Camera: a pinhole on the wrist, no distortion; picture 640 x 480 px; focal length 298.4 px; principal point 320.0 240.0 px. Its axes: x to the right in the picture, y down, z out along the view. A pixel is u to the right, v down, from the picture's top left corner.
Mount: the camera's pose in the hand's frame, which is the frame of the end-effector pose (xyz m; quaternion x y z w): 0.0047 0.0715 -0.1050 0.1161 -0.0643 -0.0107 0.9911
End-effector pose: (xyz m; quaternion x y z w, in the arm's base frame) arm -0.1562 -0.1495 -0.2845 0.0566 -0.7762 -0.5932 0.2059
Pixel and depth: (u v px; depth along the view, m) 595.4 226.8 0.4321
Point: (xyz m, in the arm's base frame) -0.6163 0.0395 -0.3302
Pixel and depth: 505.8 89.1 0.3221
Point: -0.4032 -0.0782 -0.4433
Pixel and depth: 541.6 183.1 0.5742
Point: -0.6892 0.1089 -0.4680
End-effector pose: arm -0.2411 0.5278 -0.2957 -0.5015 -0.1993 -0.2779 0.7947
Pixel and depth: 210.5 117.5 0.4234
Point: -0.5289 0.7342 -0.1866
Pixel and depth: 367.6 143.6 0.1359
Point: -0.2375 0.5417 -0.2809
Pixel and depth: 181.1 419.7 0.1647
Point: -0.2288 0.6567 -0.4138
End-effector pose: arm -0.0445 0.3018 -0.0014 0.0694 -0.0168 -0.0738 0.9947
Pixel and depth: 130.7 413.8 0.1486
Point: -0.1348 0.4341 0.0598
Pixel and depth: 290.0 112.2 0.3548
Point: -0.1525 0.1336 0.1705
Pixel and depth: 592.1 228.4 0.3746
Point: 0.2279 0.1779 0.2924
